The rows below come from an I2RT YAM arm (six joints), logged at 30 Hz.
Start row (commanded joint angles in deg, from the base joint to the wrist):
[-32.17 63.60 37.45 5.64 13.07 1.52]
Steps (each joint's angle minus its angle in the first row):
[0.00 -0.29 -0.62 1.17 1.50 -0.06]
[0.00 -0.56 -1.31 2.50 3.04 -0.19]
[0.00 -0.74 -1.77 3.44 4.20 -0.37]
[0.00 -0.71 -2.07 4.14 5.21 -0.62]
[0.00 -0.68 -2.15 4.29 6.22 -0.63]
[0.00 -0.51 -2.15 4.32 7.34 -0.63]
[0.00 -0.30 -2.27 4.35 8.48 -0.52]
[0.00 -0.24 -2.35 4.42 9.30 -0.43]
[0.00 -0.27 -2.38 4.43 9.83 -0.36]
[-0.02 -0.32 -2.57 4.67 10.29 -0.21]
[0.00 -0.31 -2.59 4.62 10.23 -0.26]
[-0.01 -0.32 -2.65 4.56 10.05 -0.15]
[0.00 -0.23 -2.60 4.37 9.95 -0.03]
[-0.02 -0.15 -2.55 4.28 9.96 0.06]
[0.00 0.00 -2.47 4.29 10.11 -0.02]
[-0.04 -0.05 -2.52 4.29 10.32 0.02]
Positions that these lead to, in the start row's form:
[-32.17 63.31 36.83 6.81 14.57 1.46]
[-32.17 63.04 36.14 8.14 16.11 1.33]
[-32.17 62.86 35.68 9.08 17.27 1.15]
[-32.17 62.89 35.38 9.78 18.28 0.90]
[-32.17 62.92 35.30 9.93 19.29 0.89]
[-32.17 63.09 35.30 9.96 20.41 0.89]
[-32.17 63.30 35.18 9.99 21.55 1.00]
[-32.17 63.36 35.10 10.06 22.37 1.09]
[-32.17 63.33 35.07 10.07 22.90 1.16]
[-32.19 63.28 34.88 10.31 23.36 1.31]
[-32.17 63.29 34.86 10.26 23.30 1.26]
[-32.18 63.28 34.80 10.20 23.12 1.37]
[-32.17 63.37 34.85 10.01 23.02 1.49]
[-32.19 63.45 34.90 9.92 23.03 1.58]
[-32.17 63.60 34.98 9.93 23.18 1.50]
[-32.21 63.55 34.93 9.93 23.39 1.54]

